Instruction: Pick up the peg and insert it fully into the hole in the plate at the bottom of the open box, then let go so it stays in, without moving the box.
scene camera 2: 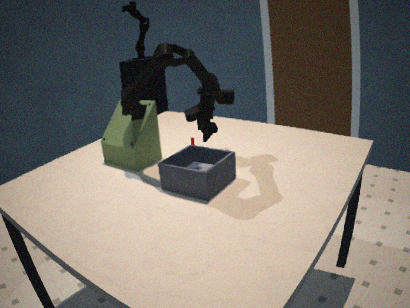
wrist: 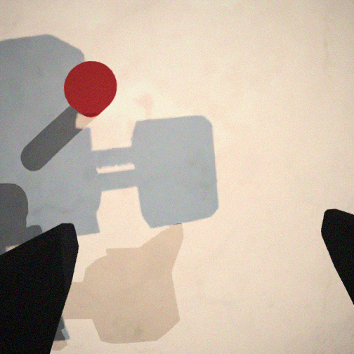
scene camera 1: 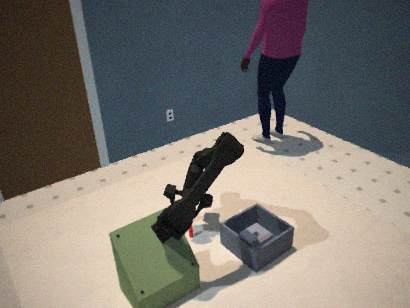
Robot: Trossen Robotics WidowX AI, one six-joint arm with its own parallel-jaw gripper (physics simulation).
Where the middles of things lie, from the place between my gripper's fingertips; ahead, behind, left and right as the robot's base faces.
Scene:
Now: the red peg (wrist: 90, 86) 6 cm to the right of my hand, 3 cm below it and 1 cm behind it.

